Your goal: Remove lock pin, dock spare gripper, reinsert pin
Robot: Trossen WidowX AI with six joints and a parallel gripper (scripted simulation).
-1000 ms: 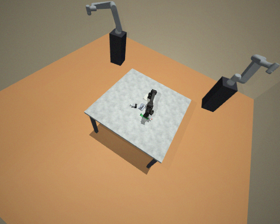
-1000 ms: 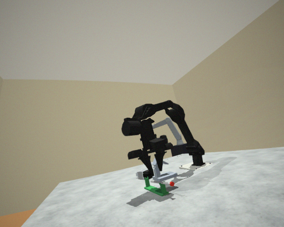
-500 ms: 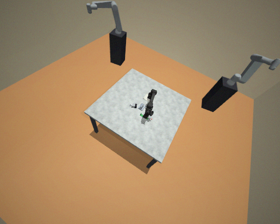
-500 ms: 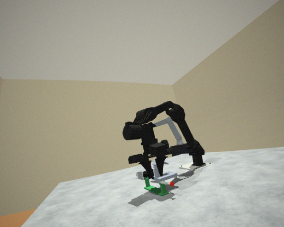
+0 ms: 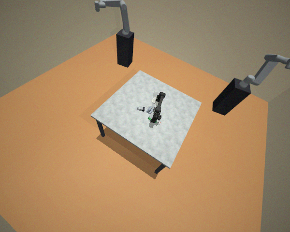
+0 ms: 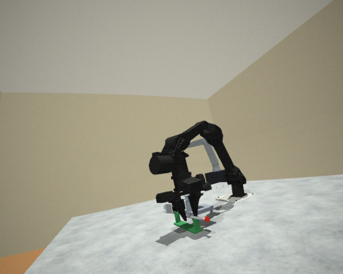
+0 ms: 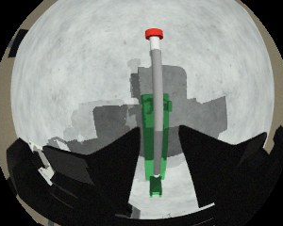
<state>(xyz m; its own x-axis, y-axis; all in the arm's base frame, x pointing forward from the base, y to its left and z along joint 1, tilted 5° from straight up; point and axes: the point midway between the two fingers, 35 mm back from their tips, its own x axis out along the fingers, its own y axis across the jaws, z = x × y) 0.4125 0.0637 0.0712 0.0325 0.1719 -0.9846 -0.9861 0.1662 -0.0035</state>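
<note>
Right now my gripper tip is 1 cm past the green cradle, 4 cm to the left of it and 1 cm above it. Also, from my gripper tip: spare gripper (12 cm behind, 26 cm to the right, 1 cm below); then mount socket (15 cm behind, 13 cm to the right, 2 cm above).
</note>
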